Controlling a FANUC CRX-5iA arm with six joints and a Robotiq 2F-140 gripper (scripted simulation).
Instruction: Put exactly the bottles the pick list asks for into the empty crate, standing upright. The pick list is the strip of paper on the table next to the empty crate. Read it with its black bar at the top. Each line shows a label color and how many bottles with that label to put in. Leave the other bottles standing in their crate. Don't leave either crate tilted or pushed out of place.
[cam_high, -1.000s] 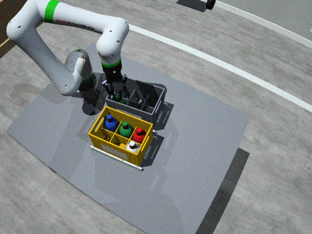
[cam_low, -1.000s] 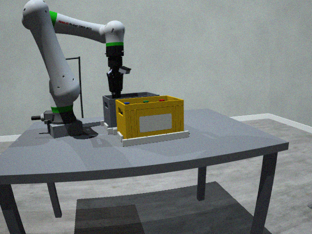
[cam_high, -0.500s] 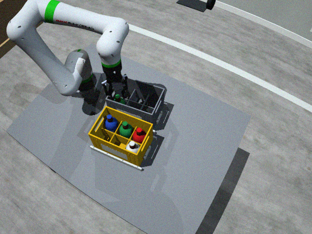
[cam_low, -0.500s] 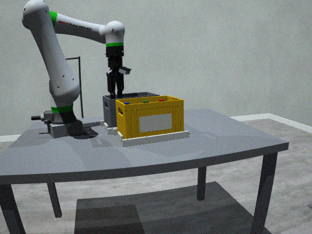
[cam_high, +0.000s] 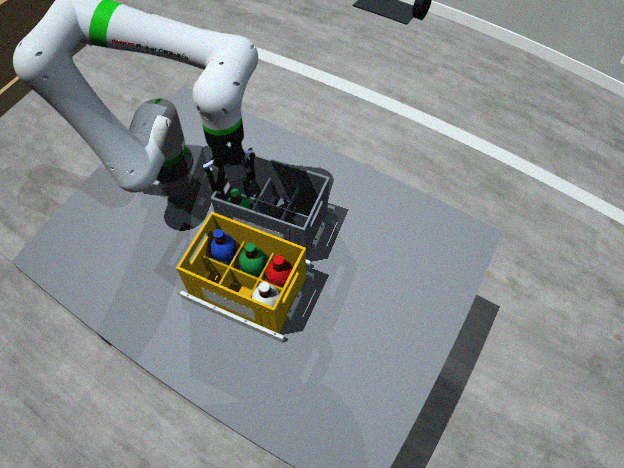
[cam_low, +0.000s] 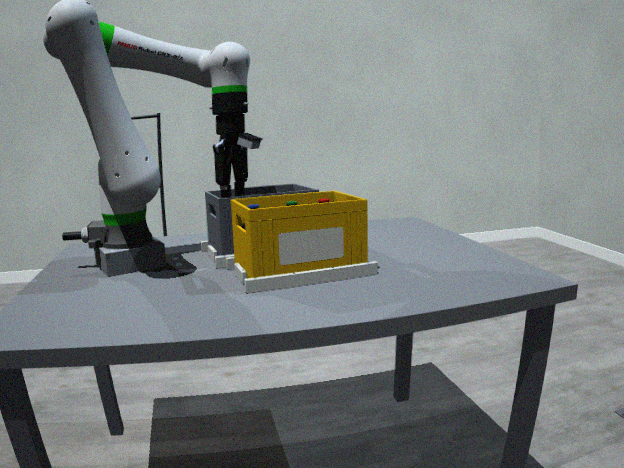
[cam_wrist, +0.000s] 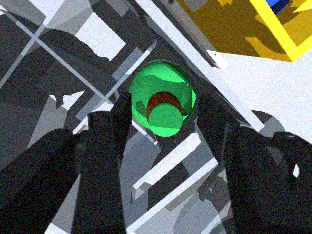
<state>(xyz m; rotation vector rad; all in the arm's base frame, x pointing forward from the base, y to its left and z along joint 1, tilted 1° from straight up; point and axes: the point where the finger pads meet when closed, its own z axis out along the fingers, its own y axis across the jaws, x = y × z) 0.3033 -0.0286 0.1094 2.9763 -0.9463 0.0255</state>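
Now: hand 23 cm short of the white-labelled bottle, 18 cm to the left of it and 8 cm above it. The rest, counted from my hand: green bottle 14 cm ahead, 11 cm to the right, 8 cm below; blue bottle 12 cm to the right, 8 cm below, 4 cm ahead; grey crate 9 cm below, 8 cm ahead, 6 cm to the left.
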